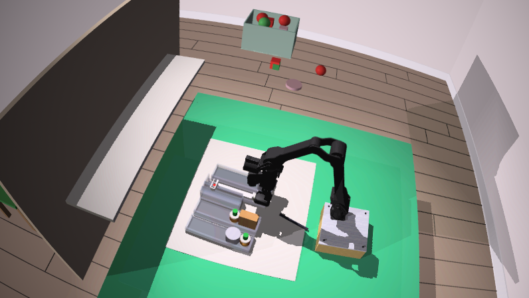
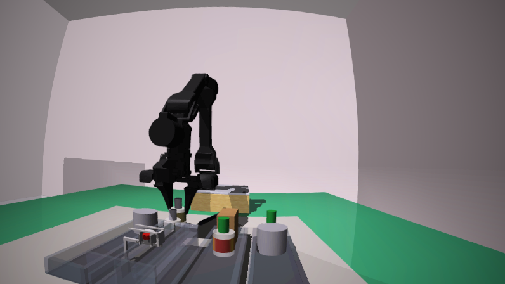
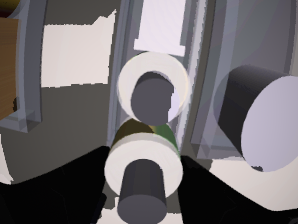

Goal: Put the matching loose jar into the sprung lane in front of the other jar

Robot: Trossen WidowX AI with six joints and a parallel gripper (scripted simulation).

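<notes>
My gripper tip is now 120 mm to the right of the brown box, 50 mm short of it and 10 mm above it. The rest, counted from my gripper tip: red mark (220 mm ahead, 20 mm above); black stick (140 mm behind, 70 mm to the left, 40 mm below).
</notes>
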